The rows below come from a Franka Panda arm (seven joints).
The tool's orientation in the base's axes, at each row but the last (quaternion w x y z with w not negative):
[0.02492 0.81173 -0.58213 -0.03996]
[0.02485 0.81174 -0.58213 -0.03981]
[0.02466 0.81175 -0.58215 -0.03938]
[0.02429 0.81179 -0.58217 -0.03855]
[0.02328 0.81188 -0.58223 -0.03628]
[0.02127 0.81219 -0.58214 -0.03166]
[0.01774 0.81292 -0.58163 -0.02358]
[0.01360 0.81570 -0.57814 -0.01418]
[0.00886 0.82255 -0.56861 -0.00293]
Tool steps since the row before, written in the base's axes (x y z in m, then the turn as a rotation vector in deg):
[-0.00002 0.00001 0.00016 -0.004 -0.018 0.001]
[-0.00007 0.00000 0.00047 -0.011 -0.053 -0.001]
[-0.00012 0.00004 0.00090 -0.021 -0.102 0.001]
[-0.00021 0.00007 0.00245 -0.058 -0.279 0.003]
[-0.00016 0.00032 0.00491 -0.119 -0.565 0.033]
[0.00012 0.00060 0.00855 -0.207 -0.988 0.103]
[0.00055 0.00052 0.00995 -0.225 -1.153 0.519]
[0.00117 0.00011 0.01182 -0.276 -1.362 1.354]
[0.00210 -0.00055 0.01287 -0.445 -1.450 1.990]
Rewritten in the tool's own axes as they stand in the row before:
[-0.00002 0.00003 -0.00016 0.016 0.010 -0.001]
[-0.00004 0.00011 -0.00046 0.047 0.027 0.002]
[-0.00011 0.00018 -0.00088 0.090 0.053 0.000]
[-0.00022 0.00038 -0.00242 0.246 0.145 0.001]
[-0.00051 0.00044 -0.00488 0.496 0.296 -0.025]
[-0.00076 0.00030 -0.00853 0.867 0.520 -0.089]
[-0.00049 -0.00013 -0.00997 1.010 0.614 -0.503]
[0.00020 -0.00068 -0.01186 1.184 0.763 -1.334]
[0.00132 -0.00154 -0.01289 1.210 0.964 -1.967]

